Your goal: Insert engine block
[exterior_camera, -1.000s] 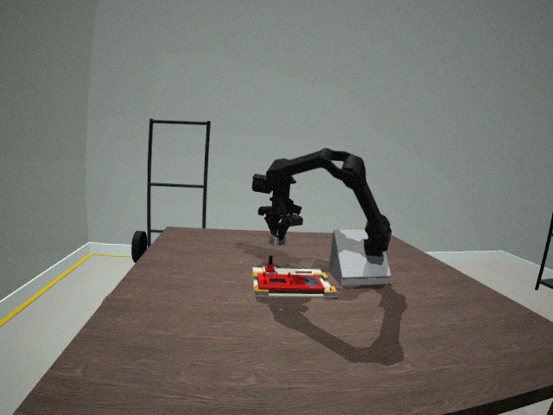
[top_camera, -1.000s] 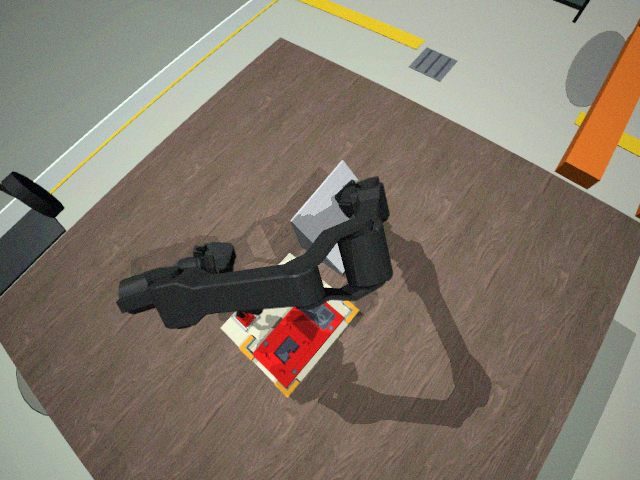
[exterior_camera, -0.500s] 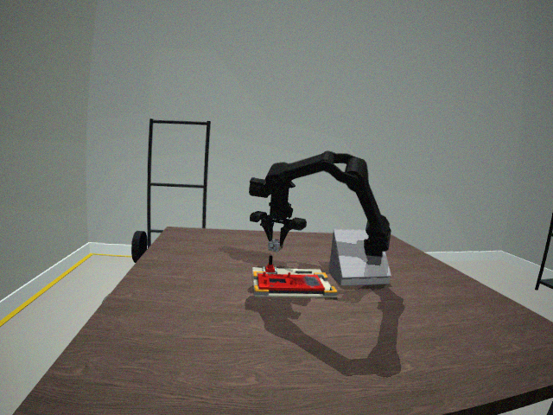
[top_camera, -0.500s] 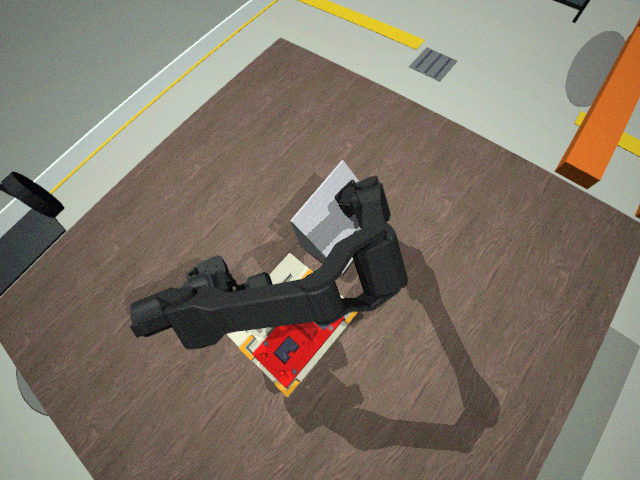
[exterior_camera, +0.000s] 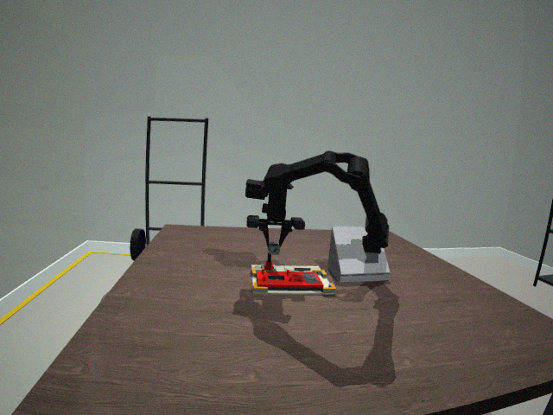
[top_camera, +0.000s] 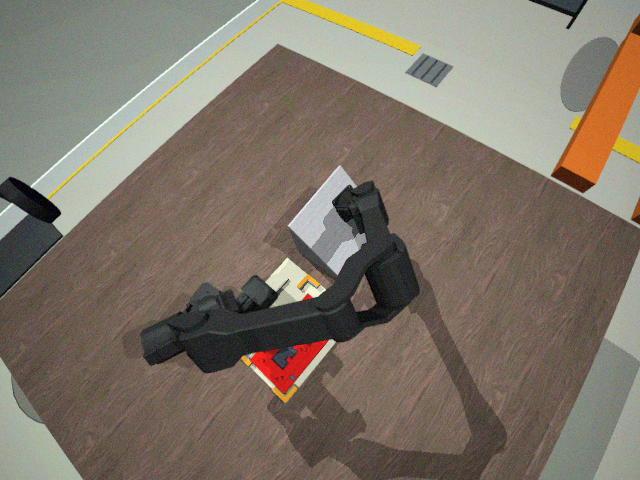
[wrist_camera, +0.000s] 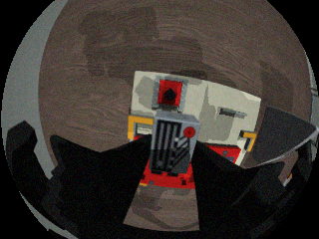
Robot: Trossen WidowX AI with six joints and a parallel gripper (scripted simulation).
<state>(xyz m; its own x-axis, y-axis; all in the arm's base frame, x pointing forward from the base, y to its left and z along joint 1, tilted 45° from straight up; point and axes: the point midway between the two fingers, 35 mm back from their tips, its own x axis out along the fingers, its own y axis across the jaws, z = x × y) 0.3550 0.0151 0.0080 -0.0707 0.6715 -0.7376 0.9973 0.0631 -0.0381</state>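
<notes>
Now: the black post 1 cm ahead of my gripper tip, 4 cm to the right of it and 6 cm below it. Also, from my gripper tip: grey engine block 1 cm below.
</notes>
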